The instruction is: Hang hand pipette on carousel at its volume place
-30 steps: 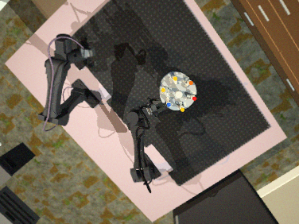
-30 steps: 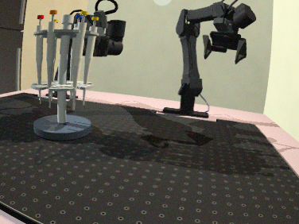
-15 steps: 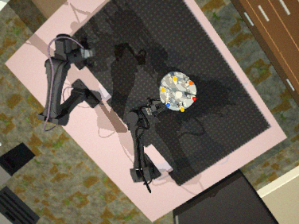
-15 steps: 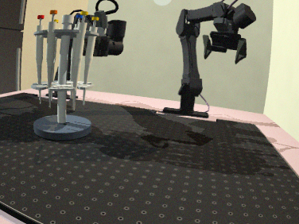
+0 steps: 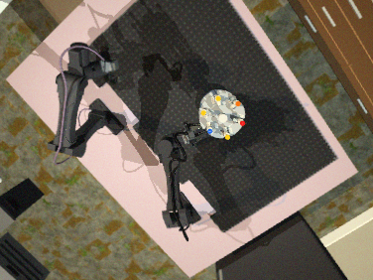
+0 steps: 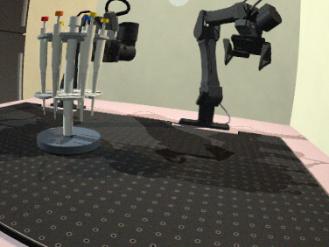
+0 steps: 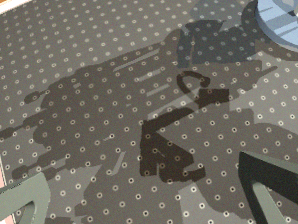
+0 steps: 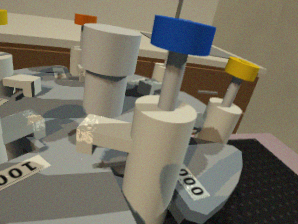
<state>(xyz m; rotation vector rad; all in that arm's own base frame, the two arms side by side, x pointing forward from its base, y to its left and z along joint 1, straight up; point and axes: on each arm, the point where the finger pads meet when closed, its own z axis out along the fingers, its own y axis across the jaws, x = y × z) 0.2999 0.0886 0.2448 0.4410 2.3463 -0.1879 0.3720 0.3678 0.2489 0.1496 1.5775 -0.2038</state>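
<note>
Right now my right hand is 30 mm above the pipette, 10 mm to the right of it and 10 mm short of it.
</note>
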